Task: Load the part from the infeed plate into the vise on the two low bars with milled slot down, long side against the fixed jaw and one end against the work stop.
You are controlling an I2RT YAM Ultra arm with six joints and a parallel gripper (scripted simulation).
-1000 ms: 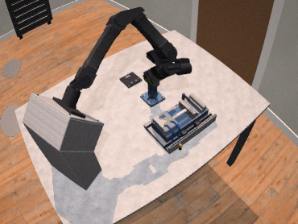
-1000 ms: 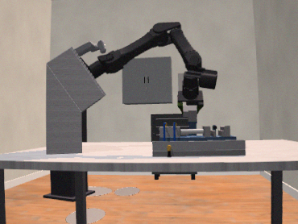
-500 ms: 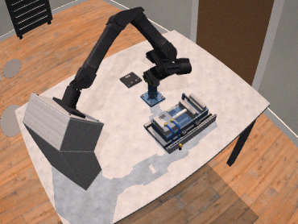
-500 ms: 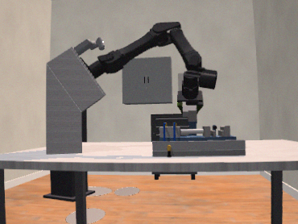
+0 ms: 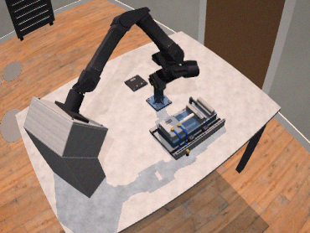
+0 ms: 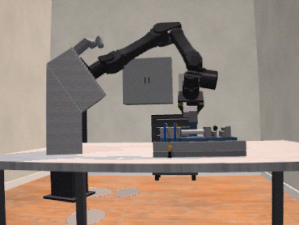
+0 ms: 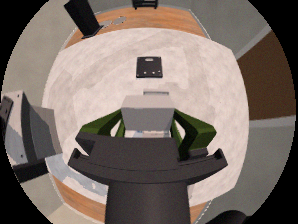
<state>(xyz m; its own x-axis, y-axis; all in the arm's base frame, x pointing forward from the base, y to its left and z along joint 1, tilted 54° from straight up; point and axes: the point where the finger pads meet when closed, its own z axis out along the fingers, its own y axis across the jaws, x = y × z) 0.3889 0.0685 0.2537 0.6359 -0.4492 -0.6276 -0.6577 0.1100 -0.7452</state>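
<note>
The grey part lies right at my hand. The rest, counted from my hand: dark infeed plate 50 mm behind, 170 mm to the left, 150 mm below; then moving jaw 100 mm ahead, 190 mm to the right, 80 mm below; then air cylinder rod 50 mm ahead, 200 mm to the right, 80 mm below.
</note>
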